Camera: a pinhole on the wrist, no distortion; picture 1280 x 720 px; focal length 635.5 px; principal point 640.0 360.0 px. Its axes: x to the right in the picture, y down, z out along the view. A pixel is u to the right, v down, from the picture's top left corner.
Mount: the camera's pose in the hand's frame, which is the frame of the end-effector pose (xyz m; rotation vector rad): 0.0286 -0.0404 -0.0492 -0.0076 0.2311 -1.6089
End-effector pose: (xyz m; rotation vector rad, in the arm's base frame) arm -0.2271 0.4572 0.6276 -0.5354 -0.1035 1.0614
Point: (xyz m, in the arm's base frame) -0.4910 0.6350 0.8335
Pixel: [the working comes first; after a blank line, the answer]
In the camera's frame: -0.2701 -0.1086 0.3347

127.3 153.9
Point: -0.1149 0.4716 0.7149
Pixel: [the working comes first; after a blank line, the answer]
In the camera's frame: 0.0699 0.0126 0.1068

1056.1 435.1
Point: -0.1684 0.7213 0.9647
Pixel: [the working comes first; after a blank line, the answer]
In the camera's frame: -0.0023 0.1035 0.4446

636.8 507.9
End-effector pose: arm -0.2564 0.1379 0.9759 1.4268 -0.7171 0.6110
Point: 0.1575 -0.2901 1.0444
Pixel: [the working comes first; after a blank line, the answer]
In the camera's frame: 0.1717 0.2494 0.5178

850.7 666.1
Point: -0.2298 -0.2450 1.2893
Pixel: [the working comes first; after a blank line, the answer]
In the camera's frame: -0.2724 0.1667 0.4284

236.0 607.3
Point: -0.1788 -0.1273 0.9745
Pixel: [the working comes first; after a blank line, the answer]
In the camera's frame: -0.0091 -0.0134 0.3111

621.4 332.6
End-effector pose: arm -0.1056 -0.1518 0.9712 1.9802 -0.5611 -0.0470
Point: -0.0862 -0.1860 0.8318
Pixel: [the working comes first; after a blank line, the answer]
In the camera's frame: 0.0558 -0.0449 0.1417

890.4 158.8
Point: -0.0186 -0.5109 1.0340
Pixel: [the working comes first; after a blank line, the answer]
In the camera's frame: -0.2418 0.1529 0.2944

118.1 690.0
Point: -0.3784 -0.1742 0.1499
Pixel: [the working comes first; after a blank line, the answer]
In the camera's frame: 0.5027 -0.4903 0.5321

outside the picture
